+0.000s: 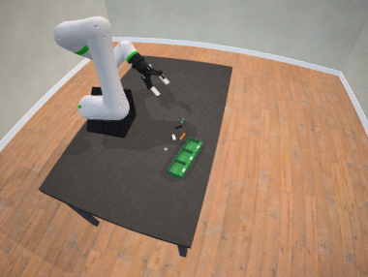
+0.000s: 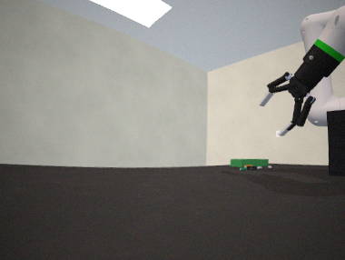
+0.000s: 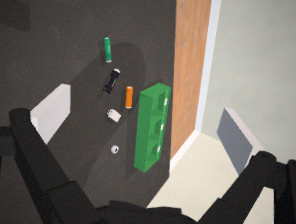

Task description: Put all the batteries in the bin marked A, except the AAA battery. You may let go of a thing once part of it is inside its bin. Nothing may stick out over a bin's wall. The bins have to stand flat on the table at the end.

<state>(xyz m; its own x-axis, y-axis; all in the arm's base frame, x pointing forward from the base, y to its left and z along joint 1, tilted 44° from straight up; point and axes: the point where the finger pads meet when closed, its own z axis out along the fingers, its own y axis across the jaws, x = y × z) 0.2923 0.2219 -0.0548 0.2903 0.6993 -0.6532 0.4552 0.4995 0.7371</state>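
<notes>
Right now my hand is 320 mm to the left of the green bin, 260 mm short of it and 180 mm above it. Also, from my hand: white battery 200 mm below, 190 mm to the right, 140 mm ahead; green battery 190 mm below, 140 mm ahead, 40 mm to the right; black battery 190 mm below, 140 mm ahead, 110 mm to the right.
</notes>
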